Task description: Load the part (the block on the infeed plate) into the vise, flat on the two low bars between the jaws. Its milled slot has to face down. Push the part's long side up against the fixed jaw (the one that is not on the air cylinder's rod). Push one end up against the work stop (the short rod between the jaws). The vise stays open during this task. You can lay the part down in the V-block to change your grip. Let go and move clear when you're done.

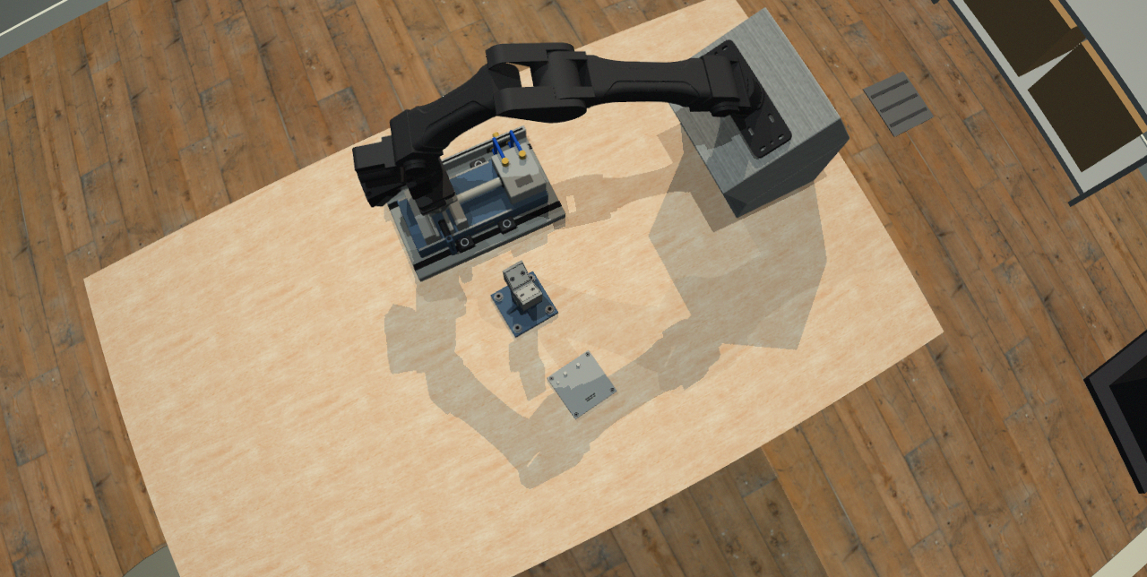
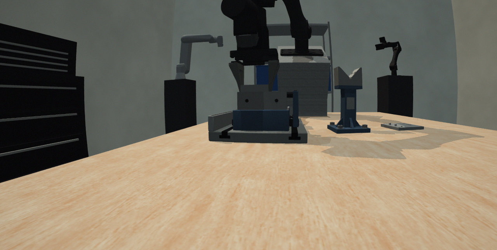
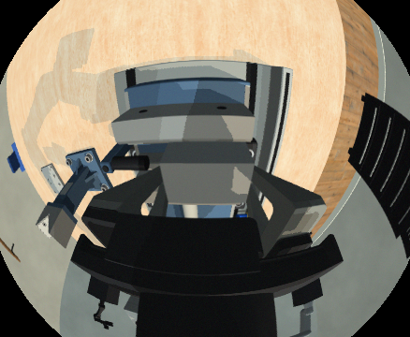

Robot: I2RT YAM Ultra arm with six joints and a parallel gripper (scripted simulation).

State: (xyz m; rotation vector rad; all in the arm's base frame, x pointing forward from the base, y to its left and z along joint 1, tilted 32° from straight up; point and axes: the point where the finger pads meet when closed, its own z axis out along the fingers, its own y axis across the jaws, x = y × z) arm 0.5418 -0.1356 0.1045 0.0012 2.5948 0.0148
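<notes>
The part is 10 mm below my hand. Also, from my hand: work stop rod: 70 mm to the left, 10 mm below, 10 mm ahead; fixed jaw: 40 mm ahead, 20 mm to the left, 20 mm below; vise: 60 mm below, 60 mm behind, 20 mm to the left.
</notes>
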